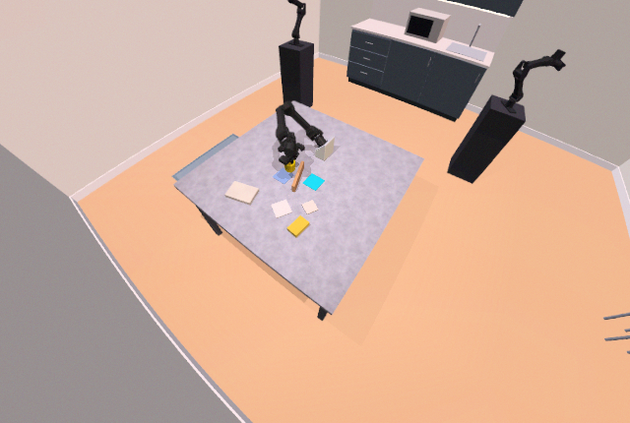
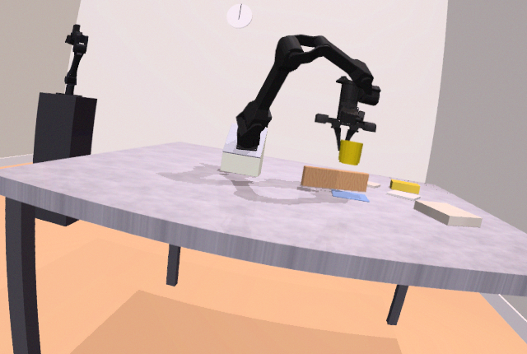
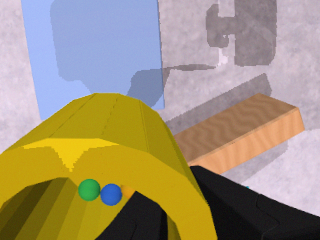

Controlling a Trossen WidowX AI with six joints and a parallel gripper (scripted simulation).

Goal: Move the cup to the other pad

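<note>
My gripper tip is 150 mm to the right of the cyan pad, 130 mm above it and 30 mm past it. Also, from my gripper tip: green marble (40 mm ahead, 20 mm below, 10 mm to the left); yellow cup (20 mm ahead); blue marble (30 mm ahead, 20 mm to the left, 20 mm below).
</note>
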